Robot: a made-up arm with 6 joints. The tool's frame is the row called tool.
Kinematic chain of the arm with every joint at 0, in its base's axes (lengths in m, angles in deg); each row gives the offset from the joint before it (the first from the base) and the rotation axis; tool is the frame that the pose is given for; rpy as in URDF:
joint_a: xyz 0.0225 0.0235 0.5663 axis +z
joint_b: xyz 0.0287 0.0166 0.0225 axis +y
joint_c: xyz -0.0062 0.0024 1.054 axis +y
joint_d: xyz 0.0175 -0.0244 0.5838 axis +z
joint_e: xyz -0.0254 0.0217 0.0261 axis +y
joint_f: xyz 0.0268 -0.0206 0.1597 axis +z
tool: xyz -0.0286 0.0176 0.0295 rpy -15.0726 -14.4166 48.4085
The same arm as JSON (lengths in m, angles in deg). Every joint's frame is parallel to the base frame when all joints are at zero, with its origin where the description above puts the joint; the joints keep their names.
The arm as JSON. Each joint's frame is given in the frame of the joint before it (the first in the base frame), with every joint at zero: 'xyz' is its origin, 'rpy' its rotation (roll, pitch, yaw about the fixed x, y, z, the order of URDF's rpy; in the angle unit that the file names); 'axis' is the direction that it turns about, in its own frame. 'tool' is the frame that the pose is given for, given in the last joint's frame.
{"units": {"length": "m", "angle": "deg"}, "joints": [{"name": "joint_a", "type": "revolute", "origin": {"xyz": [0.0225, 0.0235, 0.5663], "rpy": [0.0, 0.0, 0.0]}, "axis": [0.0, 0.0, 1.0]}, {"name": "joint_b", "type": "revolute", "origin": {"xyz": [0.0287, 0.0166, 0.0225], "rpy": [0.0, 0.0, 0.0]}, "axis": [0.0, 1.0, 0.0]}, {"name": "joint_c", "type": "revolute", "origin": {"xyz": [-0.0062, 0.0024, 1.054], "rpy": [0.0, 0.0, 0.0]}, "axis": [0.0, 1.0, 0.0]}, {"name": "joint_d", "type": "revolute", "origin": {"xyz": [0.0175, -0.0244, 0.5838], "rpy": [0.0, 0.0, 0.0]}, "axis": [0.0, 0.0, 1.0]}, {"name": "joint_e", "type": "revolute", "origin": {"xyz": [-0.0254, 0.0217, 0.0261], "rpy": [0.0, 0.0, 0.0]}, "axis": [0.0, 1.0, 0.0]}, {"name": "joint_f", "type": "revolute", "origin": {"xyz": [0.0268, -0.0206, 0.1597], "rpy": [0.0, 0.0, 0.0]}, "axis": [0.0, 0.0, 1.0]}], "tool": {"origin": {"xyz": [-0.0286, 0.0176, 0.0295], "rpy": [-15.07, -14.42, 48.41]}}}
